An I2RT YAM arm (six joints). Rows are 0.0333 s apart.
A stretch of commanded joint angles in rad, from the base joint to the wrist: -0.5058 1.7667 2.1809 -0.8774 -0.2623 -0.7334; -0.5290 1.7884 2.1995 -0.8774 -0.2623 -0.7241; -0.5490 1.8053 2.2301 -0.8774 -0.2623 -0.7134; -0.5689 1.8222 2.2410 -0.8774 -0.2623 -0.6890; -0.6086 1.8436 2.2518 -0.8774 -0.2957 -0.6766; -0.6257 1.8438 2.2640 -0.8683 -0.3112 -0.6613; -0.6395 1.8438 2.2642 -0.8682 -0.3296 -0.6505; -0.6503 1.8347 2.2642 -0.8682 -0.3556 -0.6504; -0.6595 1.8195 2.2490 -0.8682 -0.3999 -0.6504; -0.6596 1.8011 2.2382 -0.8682 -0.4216 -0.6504; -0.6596 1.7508 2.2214 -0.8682 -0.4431 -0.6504; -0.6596 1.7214 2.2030 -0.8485 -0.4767 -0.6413; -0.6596 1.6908 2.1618 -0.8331 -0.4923 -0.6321; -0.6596 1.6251 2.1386 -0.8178 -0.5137 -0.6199; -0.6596 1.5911 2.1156 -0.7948 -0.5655 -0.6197
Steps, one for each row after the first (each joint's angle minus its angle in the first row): -0.0232 0.0217 0.0186 0.0000 0.0000 0.0093; -0.0432 0.0386 0.0492 0.0000 0.0000 0.0200; -0.0631 0.0555 0.0601 0.0000 0.0000 0.0444; -0.1028 0.0769 0.0709 0.0000 -0.0334 0.0568; -0.1199 0.0771 0.0831 0.0091 -0.0489 0.0721; -0.1337 0.0771 0.0833 0.0092 -0.0673 0.0829; -0.1445 0.0680 0.0833 0.0092 -0.0933 0.0830; -0.1537 0.0528 0.0681 0.0092 -0.1376 0.0830; -0.1538 0.0344 0.0573 0.0092 -0.1593 0.0830; -0.1538 -0.0159 0.0405 0.0092 -0.1808 0.0830; -0.1538 -0.0453 0.0221 0.0289 -0.2144 0.0921; -0.1538 -0.0759 -0.0191 0.0443 -0.2300 0.1013; -0.1538 -0.1416 -0.0423 0.0596 -0.2514 0.1135; -0.1538 -0.1756 -0.0653 0.0826 -0.3032 0.1137
